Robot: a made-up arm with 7 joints. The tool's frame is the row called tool.
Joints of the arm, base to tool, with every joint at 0 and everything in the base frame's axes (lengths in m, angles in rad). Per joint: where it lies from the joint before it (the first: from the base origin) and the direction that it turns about. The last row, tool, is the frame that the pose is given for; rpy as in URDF.
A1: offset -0.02 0.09 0.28 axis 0 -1 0
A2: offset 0.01 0.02 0.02 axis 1 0 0
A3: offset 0.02 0.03 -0.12 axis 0 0 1
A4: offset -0.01 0.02 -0.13 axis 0 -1 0
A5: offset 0.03 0 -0.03 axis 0 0 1
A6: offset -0.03 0 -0.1 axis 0 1 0
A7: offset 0 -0.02 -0.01 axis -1 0 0
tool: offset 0 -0.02 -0.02 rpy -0.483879 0.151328 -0.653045
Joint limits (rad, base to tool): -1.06..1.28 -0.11..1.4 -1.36..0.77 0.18..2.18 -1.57..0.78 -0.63..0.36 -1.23..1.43
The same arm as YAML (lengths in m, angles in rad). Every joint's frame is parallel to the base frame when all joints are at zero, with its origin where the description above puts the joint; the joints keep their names.
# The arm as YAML. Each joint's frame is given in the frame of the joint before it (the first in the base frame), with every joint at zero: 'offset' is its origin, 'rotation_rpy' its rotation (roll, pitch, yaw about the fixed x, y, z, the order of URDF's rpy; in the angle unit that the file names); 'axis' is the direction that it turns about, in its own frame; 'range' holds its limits. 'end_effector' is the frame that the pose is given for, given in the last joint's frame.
length_unit: m
angle_unit: rad
chain:
  - id: A1
    offset: [-0.02, 0.09, 0.28]
    rotation_rpy: [0.0, 0.0, 0.0]
    axis: [0.0, -1.0, 0.0]
    range: [-1.06, 1.28]
  - id: A2
    offset: [0.01, 0.02, 0.02]
    rotation_rpy: [0.0, 0.0, 0.0]
    axis: [1.0, 0.0, 0.0]
    range: [-0.11, 1.4]
  - id: A3
    offset: [0.02, 0.03, -0.12]
    rotation_rpy: [0.0, 0.0, 0.0]
    axis: [0.0, 0.0, 1.0]
    range: [-1.36, 0.77]
  - id: A4
    offset: [-0.01, 0.02, -0.13]
    rotation_rpy: [0.0, 0.0, 0.0]
    axis: [0.0, -1.0, 0.0]
    range: [0.18, 2.18]
  - id: A5
    offset: [0.03, 0.0, -0.03]
    rotation_rpy: [0.0, 0.0, 0.0]
    axis: [0.0, 0.0, 1.0]
    range: [-1.57, 0.78]
  - id: A6
    offset: [-0.03, 0.0, -0.1]
    rotation_rpy: [0.0, 0.0, 0.0]
    axis: [0.0, 1.0, 0.0]
    range: [-0.63, 0.36]
  - id: A7
    offset: [0.0, -0.02, -0.01]
    rotation_rpy: [0.0, 0.0, 0.0]
    axis: [-1.0, 0.0, 0.0]
    range: [-1.23, 1.43]
end_effector:
  offset: [0.0, -0.02, -0.02]
  rotation_rpy: [-0.4839, 0.1513, -0.653]

